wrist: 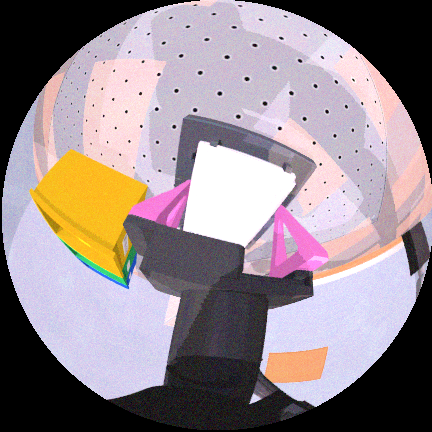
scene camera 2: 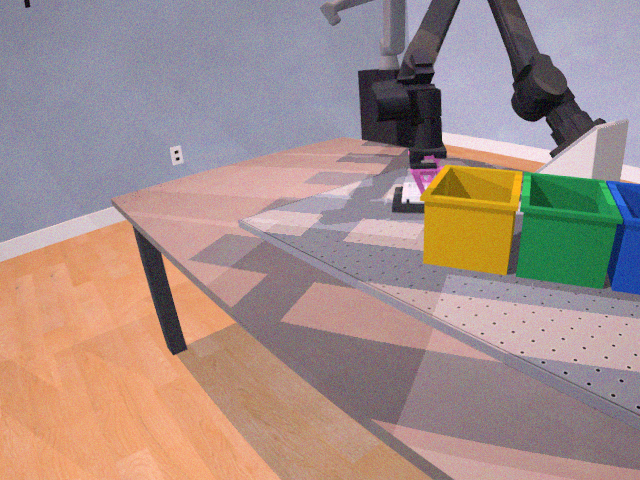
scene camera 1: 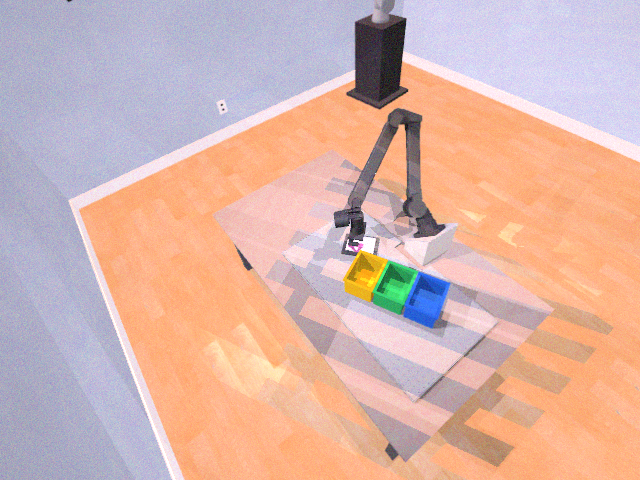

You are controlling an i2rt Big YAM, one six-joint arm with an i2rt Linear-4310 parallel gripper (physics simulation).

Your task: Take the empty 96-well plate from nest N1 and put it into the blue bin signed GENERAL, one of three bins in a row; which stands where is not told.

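Frame: origin at the arm's base, x back, y left, z down, level; centimetres.
Where they show: gripper, fingertip midpoint: (wrist: 236,196) (scene camera 1: 357,243); arm's base, link origin: (scene camera 2: 581,143) (scene camera 1: 429,232).
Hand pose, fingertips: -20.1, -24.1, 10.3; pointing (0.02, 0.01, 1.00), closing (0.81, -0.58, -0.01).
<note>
Each offset is from my fingertips to the top centre of the thing, as dx, dy, dz. "spot": to the spot under its first point.
The white 96-well plate @(+0.5, +1.5, -1.4) (scene camera 1: 368,243) (scene camera 2: 410,193) (wrist: 240,190) sits in the dark nest @(+0.5, +1.5, -1.0) (scene camera 1: 347,252) (scene camera 2: 405,207) (wrist: 240,140). Its wells are washed out by glare. My gripper (scene camera 1: 356,246) (scene camera 2: 426,180) (wrist: 236,196) is open, pointing down over the plate, with one pink finger beside each long side of it; nothing is held. In scene camera 2 the yellow bin hides part of the plate and nest. The blue bin @(spot: -11.9, +44.2, -6.2) (scene camera 1: 421,314) (scene camera 2: 628,253) stands at the row's end farthest from the nest; a thin blue edge shows in the wrist view. No sign is readable.
The yellow bin @(-8.6, +28.8, -8.8) (scene camera 1: 359,289) (scene camera 2: 467,237) (wrist: 90,195) is nearest the nest, and the green bin (scene camera 1: 387,302) (scene camera 2: 563,250) stands between yellow and blue. The arm's white base block (scene camera 1: 439,248) (scene camera 2: 610,149) stands behind the bins. A dark pedestal (scene camera 1: 377,62) (scene camera 2: 379,103) stands beyond the table.
</note>
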